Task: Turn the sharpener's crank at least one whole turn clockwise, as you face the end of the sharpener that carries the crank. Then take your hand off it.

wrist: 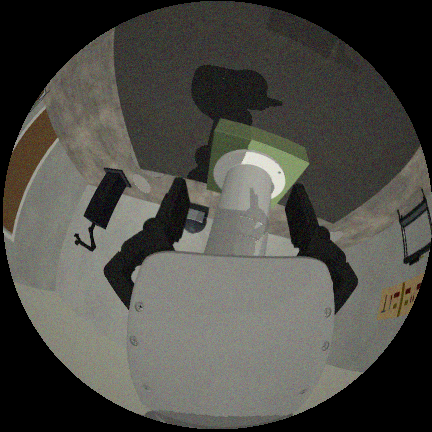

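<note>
My gripper [239,191] is open and empty, its two black fingers wide apart to the left and right of the view's centre. The pencil sharpener and its crank cannot be made out in the wrist view. Beyond the fingers, in line with the gap between them, a grey column [245,197] rises from a white round flange [260,159] on a green block [287,157]. It looks like the arm's own base. Neither finger is seen to hold or touch anything. The grey gripper body hides the lower middle of the view.
A dark surface [340,115] carries the arm's shadow and has a mottled stone-like border [85,100]. A small dark blue object [195,223] shows beside the left finger. A black panel [106,200] is at left, a black rack [414,218] and tan tool board [387,302] at right.
</note>
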